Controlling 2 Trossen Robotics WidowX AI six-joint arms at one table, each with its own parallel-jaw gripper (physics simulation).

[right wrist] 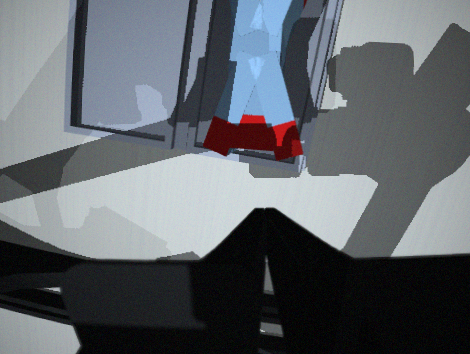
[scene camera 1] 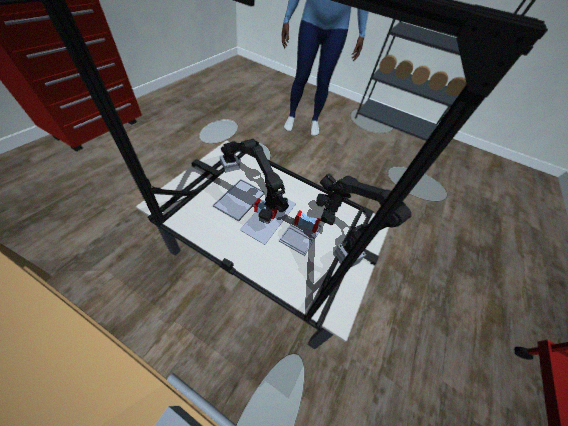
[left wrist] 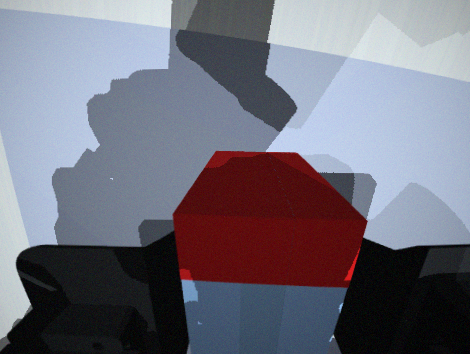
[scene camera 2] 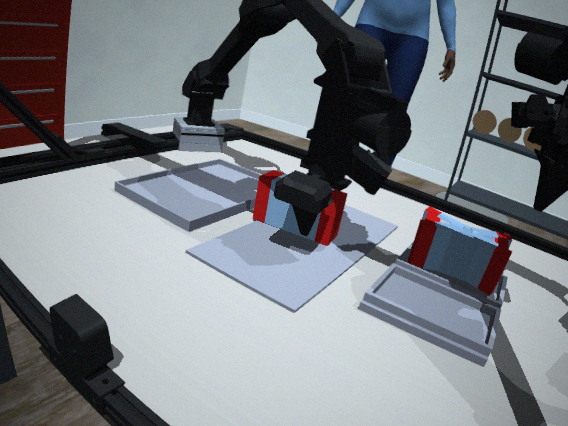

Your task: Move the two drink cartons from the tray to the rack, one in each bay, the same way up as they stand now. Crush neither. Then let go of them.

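My left gripper is shut on a blue carton with red ends, holding it above the flat pale mat. The other carton stands in the rack's far bay in scene camera 2; it looks narrower at its middle. The near bay is empty. The tray is empty. My right gripper is shut and empty, short of that carton's red end.
A black frame runs around the table, with uprights in scene camera 1. A black block sits on its near rail. A person stands behind the table, near a shelf unit.
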